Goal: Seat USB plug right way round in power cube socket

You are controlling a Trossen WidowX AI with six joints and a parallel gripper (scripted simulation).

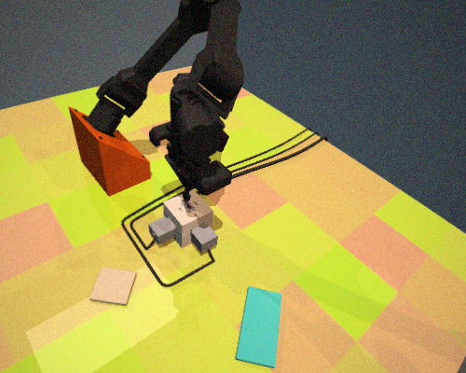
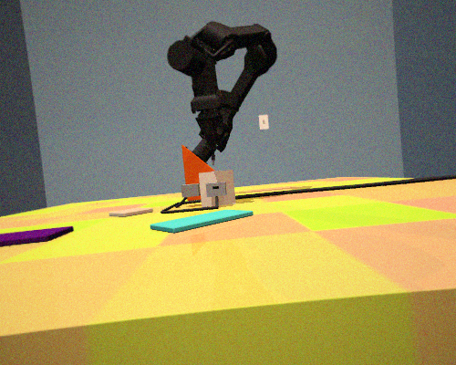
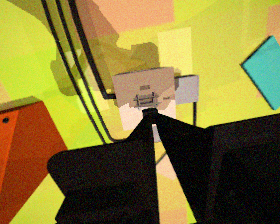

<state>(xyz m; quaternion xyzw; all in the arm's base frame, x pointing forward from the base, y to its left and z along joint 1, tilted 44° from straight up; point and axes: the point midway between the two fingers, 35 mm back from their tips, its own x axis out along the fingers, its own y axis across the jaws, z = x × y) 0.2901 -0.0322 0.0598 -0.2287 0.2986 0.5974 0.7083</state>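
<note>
Right now the USB plug is 20 mm below my gripper tip. The rest, counted from my gripper tip: USB socket (60 mm below); beige tile (10 mm ahead, 200 mm to the right, 120 mm below); teal slab (260 mm ahead, 50 mm to the right, 130 mm below).
</note>
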